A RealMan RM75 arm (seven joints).
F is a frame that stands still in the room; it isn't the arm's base.
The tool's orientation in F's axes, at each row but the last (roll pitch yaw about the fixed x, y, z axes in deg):
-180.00, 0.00, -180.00
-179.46, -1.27, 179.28
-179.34, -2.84, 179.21
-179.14, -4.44, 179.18
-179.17, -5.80, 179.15
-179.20, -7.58, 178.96
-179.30, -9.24, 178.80
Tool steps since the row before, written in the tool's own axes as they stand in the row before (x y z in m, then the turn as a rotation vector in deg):
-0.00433, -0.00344, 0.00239, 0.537, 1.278, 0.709
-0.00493, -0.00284, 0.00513, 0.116, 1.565, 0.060
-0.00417, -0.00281, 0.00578, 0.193, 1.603, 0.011
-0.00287, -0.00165, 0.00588, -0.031, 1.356, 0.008
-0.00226, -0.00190, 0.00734, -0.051, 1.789, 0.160
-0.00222, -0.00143, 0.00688, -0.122, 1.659, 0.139
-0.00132, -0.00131, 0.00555, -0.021, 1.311, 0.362
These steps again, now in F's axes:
0.00433, -0.00344, -0.00239, -0.537, 1.278, -0.709
0.00478, -0.00295, -0.00521, -0.098, 1.566, -0.072
0.00384, -0.00293, -0.00595, -0.172, 1.605, -0.020
0.00238, -0.00177, -0.00606, 0.048, 1.355, -0.031
0.00148, -0.00203, -0.00750, 0.058, 1.786, -0.190
0.00127, -0.00155, -0.00709, 0.130, 1.655, -0.177
0.00039, -0.00139, -0.00567, -0.013, 1.307, -0.376

